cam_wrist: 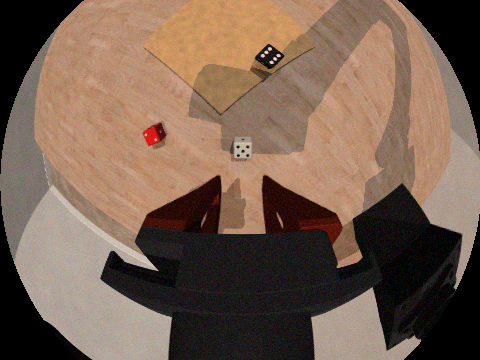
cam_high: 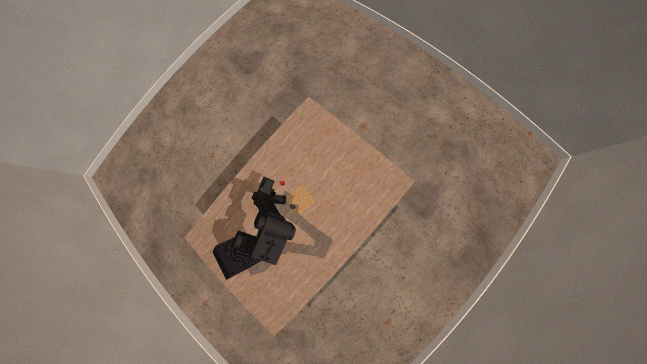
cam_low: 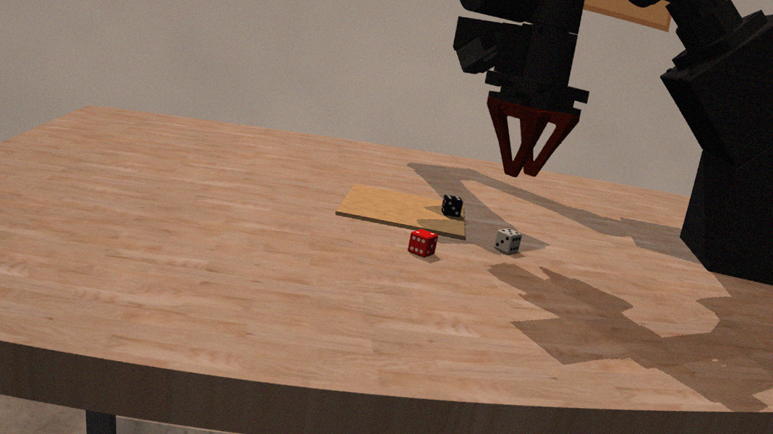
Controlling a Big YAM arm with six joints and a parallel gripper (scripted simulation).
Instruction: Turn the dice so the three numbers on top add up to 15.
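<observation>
My hand is 80 mm above the white die. Also, from my hand: tan mat 120 mm to the right, 90 mm below, 60 mm ahead; then red die 110 mm ahead, 80 mm below, 20 mm to the left; then black die 110 mm to the right, 80 mm below, 10 mm ahead.
</observation>
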